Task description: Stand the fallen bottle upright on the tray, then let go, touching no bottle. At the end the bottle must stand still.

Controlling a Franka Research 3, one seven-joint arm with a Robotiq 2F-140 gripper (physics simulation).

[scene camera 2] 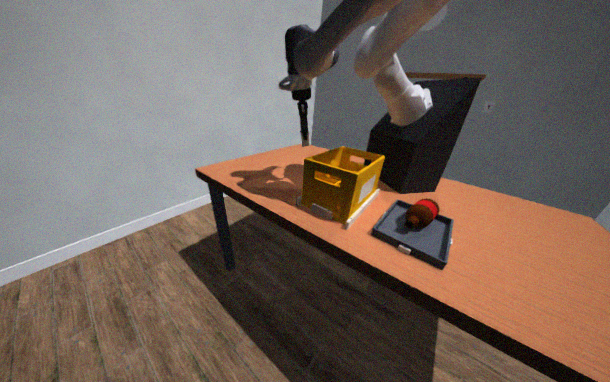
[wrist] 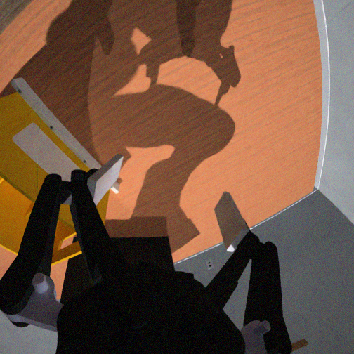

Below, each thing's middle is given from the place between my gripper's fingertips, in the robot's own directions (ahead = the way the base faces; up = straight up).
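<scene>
I find my hand 140 mm above the brown bottle (scene camera 2: pixel 421 214), while it is also 510 mm to the right of the bottle and 170 mm short of it.
</scene>
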